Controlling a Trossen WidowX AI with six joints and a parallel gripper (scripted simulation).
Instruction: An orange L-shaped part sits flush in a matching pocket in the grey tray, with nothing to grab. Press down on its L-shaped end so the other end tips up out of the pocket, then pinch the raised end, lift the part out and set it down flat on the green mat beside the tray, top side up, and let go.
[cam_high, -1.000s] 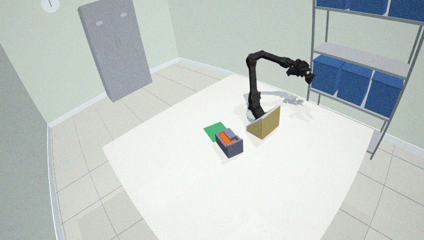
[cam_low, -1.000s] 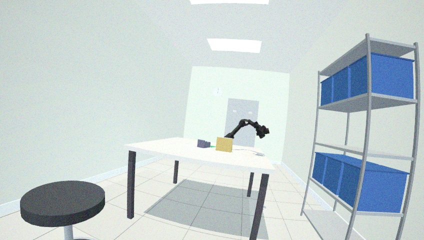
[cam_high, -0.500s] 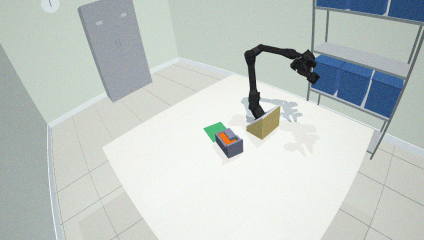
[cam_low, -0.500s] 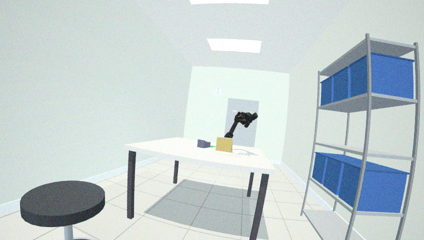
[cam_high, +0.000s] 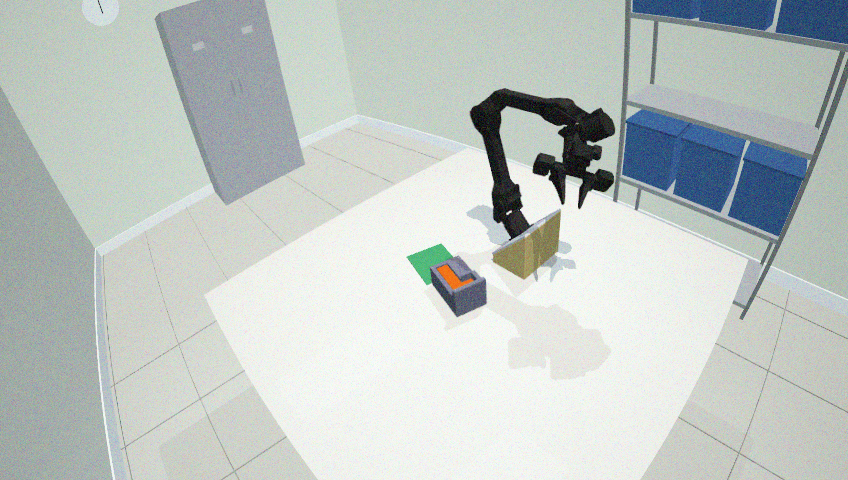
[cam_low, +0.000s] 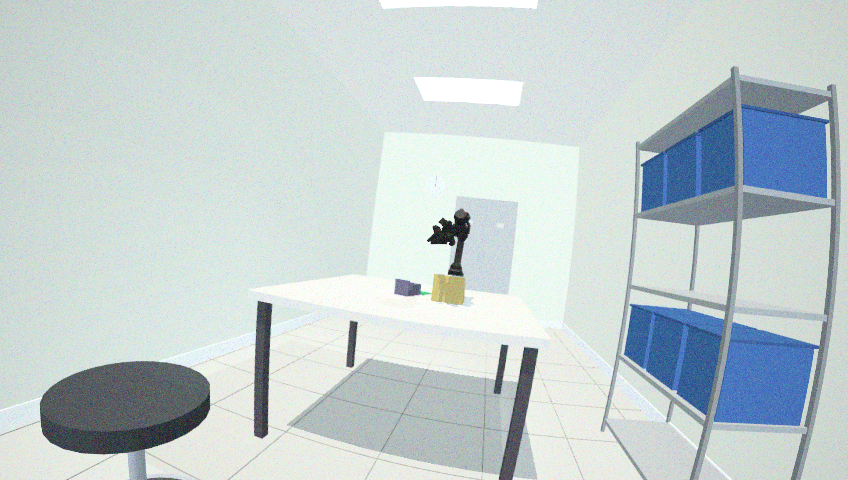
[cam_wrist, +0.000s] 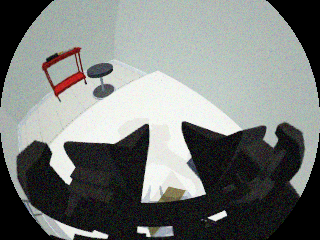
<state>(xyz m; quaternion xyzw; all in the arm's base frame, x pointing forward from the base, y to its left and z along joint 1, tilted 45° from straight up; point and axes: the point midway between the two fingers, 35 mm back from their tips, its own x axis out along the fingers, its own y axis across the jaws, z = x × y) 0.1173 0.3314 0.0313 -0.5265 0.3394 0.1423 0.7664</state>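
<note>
Right now my gripper tip is 260 mm above the orange L-shaped part, 240 mm to the left of it and 130 mm short of it. From my gripper tip the other things lie so: green mat (400 mm to the right, 330 mm below, 80 mm ahead).
</note>
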